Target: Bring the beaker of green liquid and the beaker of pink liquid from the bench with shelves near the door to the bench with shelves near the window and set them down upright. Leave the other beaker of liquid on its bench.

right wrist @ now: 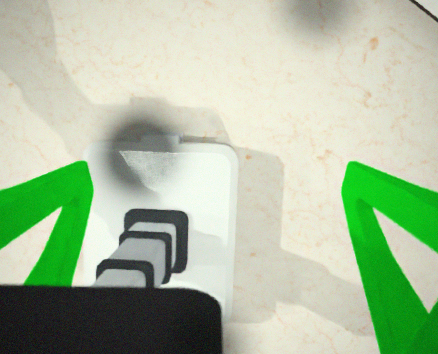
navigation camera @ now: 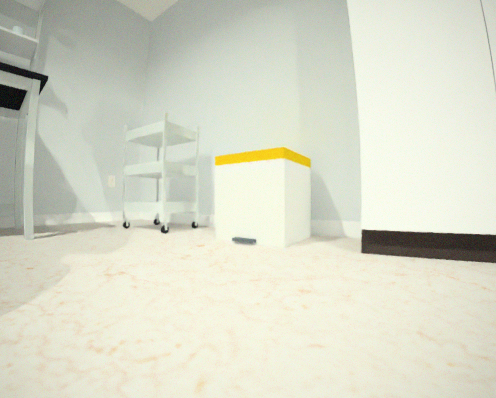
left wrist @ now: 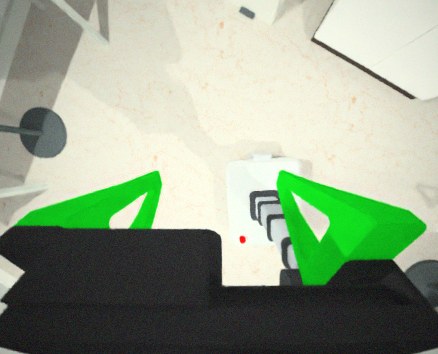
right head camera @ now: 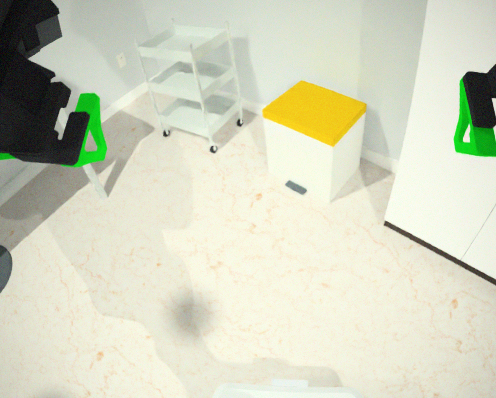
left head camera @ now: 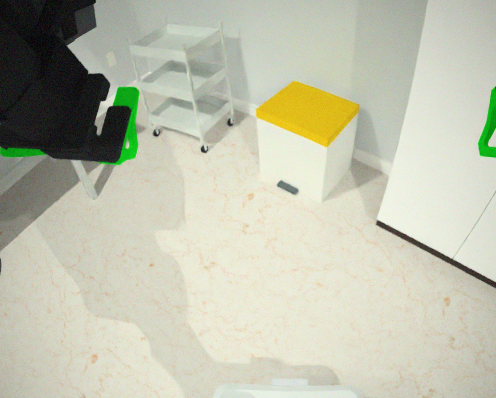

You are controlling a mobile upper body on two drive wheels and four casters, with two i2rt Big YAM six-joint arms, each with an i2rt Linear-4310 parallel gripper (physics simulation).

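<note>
My left gripper (left wrist: 219,177) is open and empty, its green fingers wide apart above the floor. My right gripper (right wrist: 217,175) is open and empty too, above the robot's white base (right wrist: 210,175). No beaker of green or pink liquid shows in these views. A bench with a black top (navigation camera: 30,74) and shelves (navigation camera: 17,42) stands at the far left of the navigation view; whether it is the one near the door or the window I cannot tell. A small pale object (navigation camera: 18,30) on its shelf is too small to identify.
A white three-tier cart (left head camera: 190,90) (right head camera: 199,90) (navigation camera: 165,175) stands by the wall. Right of it is a white bin with a yellow lid (left head camera: 307,112) (right head camera: 315,112) (navigation camera: 262,156). A tall white cabinet (left head camera: 430,150) (navigation camera: 425,125) stands at the right. A round grey base (left wrist: 42,132) stands at the left.
</note>
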